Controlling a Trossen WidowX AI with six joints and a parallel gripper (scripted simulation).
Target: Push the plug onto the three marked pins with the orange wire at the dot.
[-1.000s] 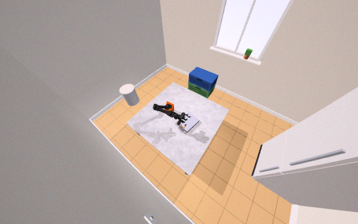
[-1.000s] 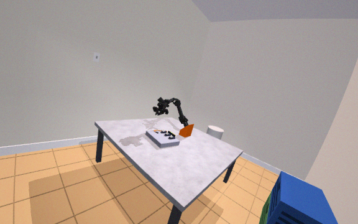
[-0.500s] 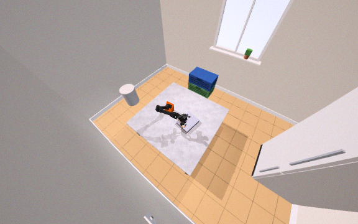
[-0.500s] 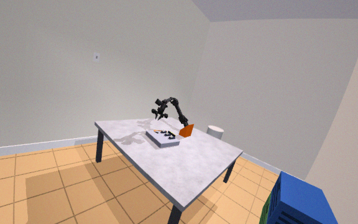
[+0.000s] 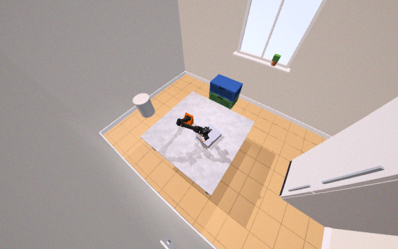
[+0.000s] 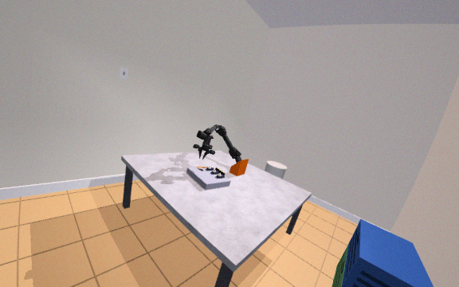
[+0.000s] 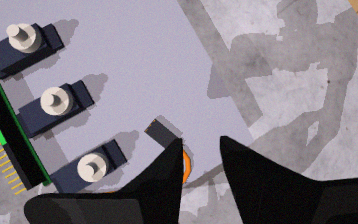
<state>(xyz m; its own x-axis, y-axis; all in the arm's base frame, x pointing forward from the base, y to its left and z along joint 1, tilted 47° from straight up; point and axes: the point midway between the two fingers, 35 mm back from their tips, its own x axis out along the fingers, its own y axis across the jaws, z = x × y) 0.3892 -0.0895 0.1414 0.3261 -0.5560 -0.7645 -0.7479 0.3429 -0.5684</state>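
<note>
The green band lies 13 cm behind my gripper tip, 13 cm to the left of it and 7 cm below it. The rest, counted from my gripper tip: holder 2 cm ahead, 9 cm to the left, 12 cm below; then green board 13 cm behind, 13 cm to the left, 10 cm below.
</note>
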